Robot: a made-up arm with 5 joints.
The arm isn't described. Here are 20 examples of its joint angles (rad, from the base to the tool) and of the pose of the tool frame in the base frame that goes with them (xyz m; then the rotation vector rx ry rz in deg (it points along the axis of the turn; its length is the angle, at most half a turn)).
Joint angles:
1: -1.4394 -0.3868 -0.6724 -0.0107 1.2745
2: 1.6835 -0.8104 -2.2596 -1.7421 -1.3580
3: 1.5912 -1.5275 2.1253 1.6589 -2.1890
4: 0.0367 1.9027 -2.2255 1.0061 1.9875
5: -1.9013 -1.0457 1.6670 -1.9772 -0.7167
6: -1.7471 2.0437 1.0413 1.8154 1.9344
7: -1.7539 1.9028 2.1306 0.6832 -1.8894
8: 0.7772 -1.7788 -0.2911 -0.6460 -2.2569
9: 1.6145 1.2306 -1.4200 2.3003 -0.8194
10: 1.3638 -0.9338 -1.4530 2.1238 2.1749
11: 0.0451 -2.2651 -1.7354 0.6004 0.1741
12: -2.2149 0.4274 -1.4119 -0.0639 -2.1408
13: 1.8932 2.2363 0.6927 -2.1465 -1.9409
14: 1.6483 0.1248 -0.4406 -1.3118 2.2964
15: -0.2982 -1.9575 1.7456 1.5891 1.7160
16: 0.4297 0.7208 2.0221 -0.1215 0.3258
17: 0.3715 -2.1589 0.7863 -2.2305 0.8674
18: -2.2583 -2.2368 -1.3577 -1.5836 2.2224
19: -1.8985 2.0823 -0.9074 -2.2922 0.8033
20: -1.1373 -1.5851 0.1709 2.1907 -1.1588
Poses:
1: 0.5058 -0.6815 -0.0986 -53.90 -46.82 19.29
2: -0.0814 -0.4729 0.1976 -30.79 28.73 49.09
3: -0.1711 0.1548 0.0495 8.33 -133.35 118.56
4: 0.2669 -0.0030 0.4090 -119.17 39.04 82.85
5: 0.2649 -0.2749 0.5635 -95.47 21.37 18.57
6: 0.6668 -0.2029 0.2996 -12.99 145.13 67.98
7: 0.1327 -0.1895 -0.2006 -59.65 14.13 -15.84
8: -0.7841 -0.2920 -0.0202 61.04 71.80 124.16
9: -0.2036 -0.1264 0.1471 -141.03 63.79 26.96
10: -0.1539 -0.0872 0.6256 51.99 101.16 -93.65
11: -0.3696 0.3895 0.1979 -14.54 127.61 -109.52
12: 0.0372 -0.5334 0.6714 -64.42 110.84 58.96
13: -0.3113 0.2498 0.5079 -30.61 -117.35 106.59
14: -0.4278 -0.3928 -0.1468 24.65 3.88 155.92
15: 0.3996 0.0202 -0.2246 32.50 -101.97 76.07
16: -0.4438 0.3849 0.1173 122.60 33.31 5.26
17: -0.5933 -0.2129 -0.2108 -147.74 -31.29 -58.96
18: 0.4027 -0.1297 -0.1776 -56.84 -24.46 4.52
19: 0.1264 0.4411 0.3224 17.03 19.71 -63.71
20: 0.2613 0.0648 -0.1637 56.14 84.20 -32.22
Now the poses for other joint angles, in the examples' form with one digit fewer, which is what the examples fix.
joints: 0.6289 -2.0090 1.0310 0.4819 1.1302
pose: -0.366 -0.083 -0.533 14.1 -23.9 -35.9
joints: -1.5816 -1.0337 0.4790 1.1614 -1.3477
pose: 0.640 0.119 0.069 74.4 11.8 -53.3
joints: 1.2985 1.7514 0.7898 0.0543 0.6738
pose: -0.878 -0.027 0.139 130.3 61.0 83.7
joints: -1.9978 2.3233 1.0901 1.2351 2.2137
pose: 0.726 -0.261 0.365 -12.6 146.7 89.2
